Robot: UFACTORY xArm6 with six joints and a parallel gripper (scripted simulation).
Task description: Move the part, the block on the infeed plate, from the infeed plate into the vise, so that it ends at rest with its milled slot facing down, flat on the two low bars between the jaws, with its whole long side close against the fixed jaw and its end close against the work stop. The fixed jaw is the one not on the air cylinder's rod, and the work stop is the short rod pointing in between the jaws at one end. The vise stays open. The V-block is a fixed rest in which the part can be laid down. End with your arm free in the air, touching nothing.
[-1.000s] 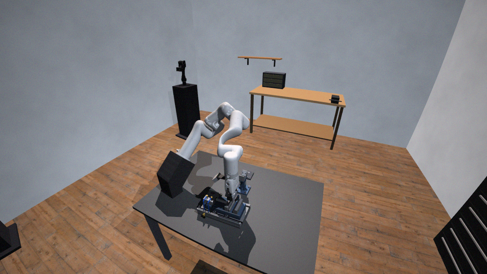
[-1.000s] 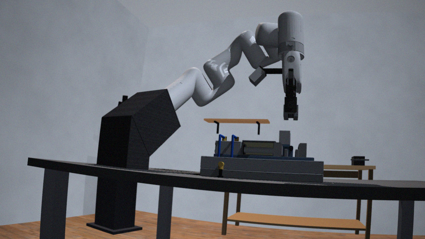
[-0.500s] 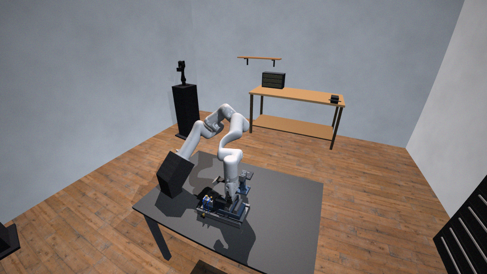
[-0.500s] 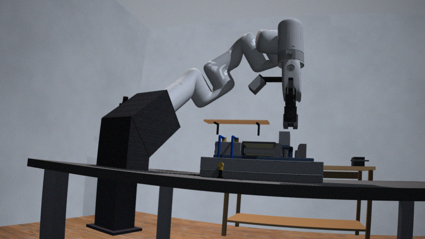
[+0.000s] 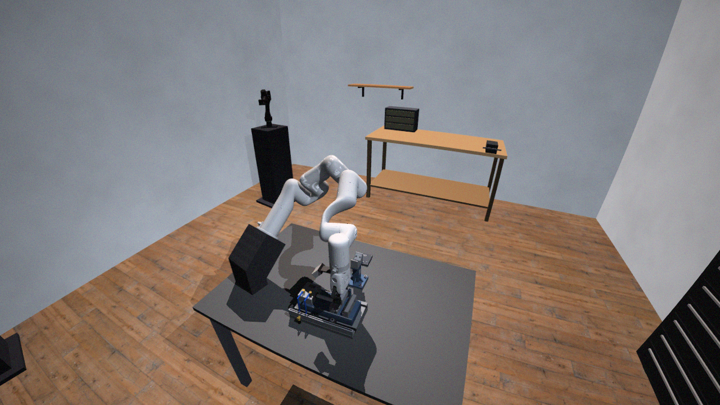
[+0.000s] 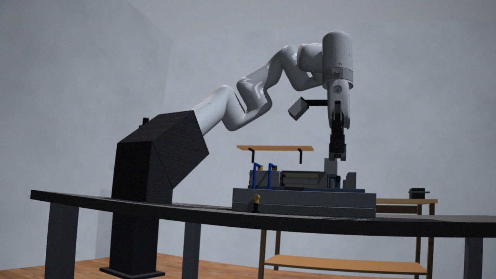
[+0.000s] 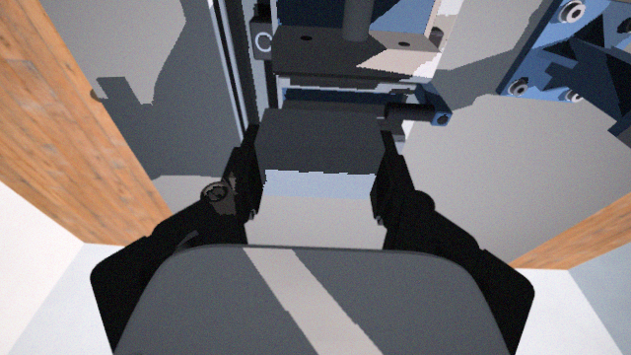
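My hand is 2 cm above the part. Also, from my hand: moving jaw 3 cm behind, 1 cm to the left, 8 cm below; work stop 1 cm behind, 7 cm to the left, 6 cm below; fixed jaw 3 cm ahead, 3 cm to the left, 8 cm below.
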